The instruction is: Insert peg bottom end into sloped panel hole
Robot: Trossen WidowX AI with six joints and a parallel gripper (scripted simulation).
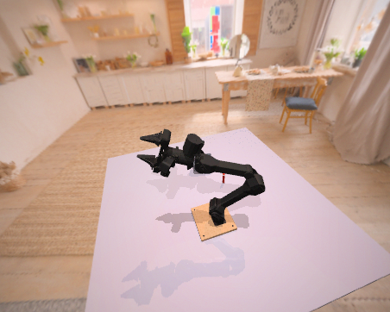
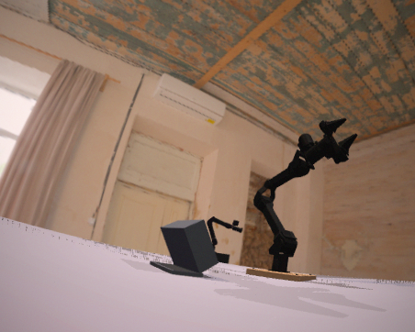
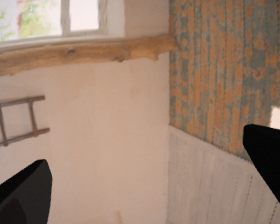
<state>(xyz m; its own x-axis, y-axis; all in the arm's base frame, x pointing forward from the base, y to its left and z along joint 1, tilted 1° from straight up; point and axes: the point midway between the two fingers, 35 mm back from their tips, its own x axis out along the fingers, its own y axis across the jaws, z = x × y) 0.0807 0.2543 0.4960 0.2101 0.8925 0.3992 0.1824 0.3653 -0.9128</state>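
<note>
The red peg is 18 cm ahead of my gripper tip, 43 cm to the right of it and 47 cm below it. The rest, counted from my gripper tip: dark grey sloped panel (36 cm ahead, 34 cm to the right, 46 cm below).
</note>
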